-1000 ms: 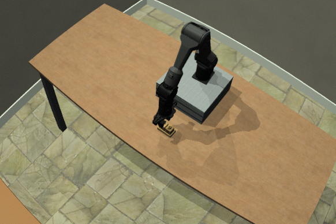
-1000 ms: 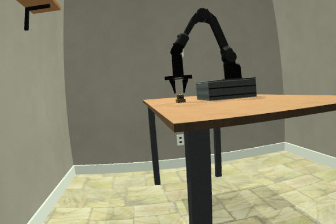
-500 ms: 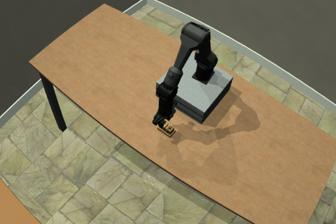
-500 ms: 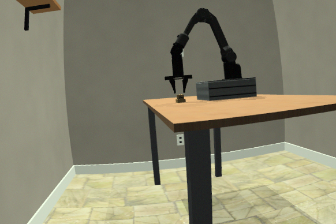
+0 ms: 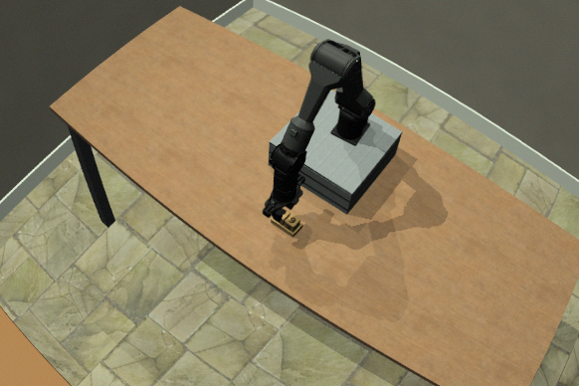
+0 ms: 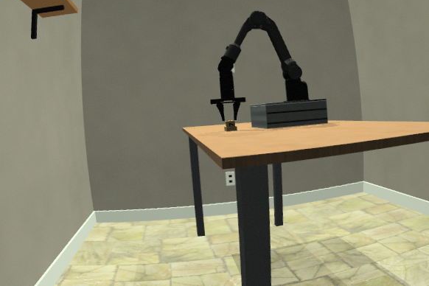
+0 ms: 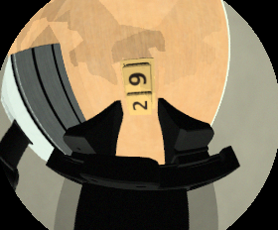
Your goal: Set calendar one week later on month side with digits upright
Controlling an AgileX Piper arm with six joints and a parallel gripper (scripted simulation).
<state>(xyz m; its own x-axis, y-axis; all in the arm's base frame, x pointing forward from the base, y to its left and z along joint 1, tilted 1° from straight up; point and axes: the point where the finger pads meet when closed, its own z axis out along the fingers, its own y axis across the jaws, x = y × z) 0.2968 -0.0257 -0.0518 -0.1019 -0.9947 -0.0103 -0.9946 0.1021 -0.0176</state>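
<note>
Now: the wooden cube 2 cm below my hand. Round my hand: tan calendar tray 2 cm to the left, 4 cm below; digit cube 3 cm to the left, 2 cm below.
</note>
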